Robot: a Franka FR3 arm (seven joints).
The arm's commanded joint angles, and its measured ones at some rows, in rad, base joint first. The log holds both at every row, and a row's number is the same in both.
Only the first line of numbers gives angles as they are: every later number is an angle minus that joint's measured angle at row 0.
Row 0, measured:
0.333 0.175 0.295 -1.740 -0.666 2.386 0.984
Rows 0 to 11, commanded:
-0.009 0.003 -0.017 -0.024 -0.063 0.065 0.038
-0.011 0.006 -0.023 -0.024 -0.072 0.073 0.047
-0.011 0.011 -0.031 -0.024 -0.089 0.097 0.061
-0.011 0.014 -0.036 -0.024 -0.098 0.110 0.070
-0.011 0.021 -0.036 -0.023 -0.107 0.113 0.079
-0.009 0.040 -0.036 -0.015 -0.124 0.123 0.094
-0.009 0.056 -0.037 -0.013 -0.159 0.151 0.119
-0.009 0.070 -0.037 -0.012 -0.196 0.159 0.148
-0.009 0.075 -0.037 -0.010 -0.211 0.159 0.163
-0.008 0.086 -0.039 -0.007 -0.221 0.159 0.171
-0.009 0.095 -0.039 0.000 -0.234 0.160 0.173
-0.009 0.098 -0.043 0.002 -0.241 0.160 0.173
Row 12, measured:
-0.001 0.079 -0.041 -0.008 -0.197 0.134 0.138
